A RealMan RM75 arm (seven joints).
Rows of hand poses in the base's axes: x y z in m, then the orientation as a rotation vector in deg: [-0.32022 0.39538 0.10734 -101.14 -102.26 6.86]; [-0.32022 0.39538 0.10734 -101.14 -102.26 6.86]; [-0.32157 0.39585 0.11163 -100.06 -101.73 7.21]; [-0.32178 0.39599 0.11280 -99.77 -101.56 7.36]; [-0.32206 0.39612 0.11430 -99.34 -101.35 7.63]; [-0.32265 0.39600 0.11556 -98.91 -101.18 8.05]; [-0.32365 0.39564 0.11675 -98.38 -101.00 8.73]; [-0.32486 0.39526 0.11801 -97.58 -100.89 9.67]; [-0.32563 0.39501 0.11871 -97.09 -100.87 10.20]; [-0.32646 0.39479 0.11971 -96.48 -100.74 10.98]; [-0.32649 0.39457 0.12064 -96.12 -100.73 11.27]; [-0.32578 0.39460 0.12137 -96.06 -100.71 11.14]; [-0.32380 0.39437 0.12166 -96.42 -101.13 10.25]
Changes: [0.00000 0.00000 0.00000 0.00 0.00 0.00]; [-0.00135 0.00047 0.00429 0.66 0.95 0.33]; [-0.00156 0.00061 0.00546 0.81 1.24 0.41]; [-0.00184 0.00074 0.00696 1.00 1.68 0.58]; [-0.00243 0.00062 0.00822 1.09 2.17 0.80]; [-0.00343 0.00026 0.00941 1.10 2.83 1.13]; [-0.00464 -0.00012 0.01067 1.11 3.68 1.69]; [-0.00541 -0.00037 0.01137 1.12 4.14 2.05]; [-0.00624 -0.00059 0.01237 1.09 4.85 2.47]; [-0.00627 -0.00081 0.01330 1.15 5.14 2.72]; [-0.00556 -0.00078 0.01403 1.27 5.11 2.71]; [-0.00358 -0.00101 0.01432 1.40 4.28 2.54]
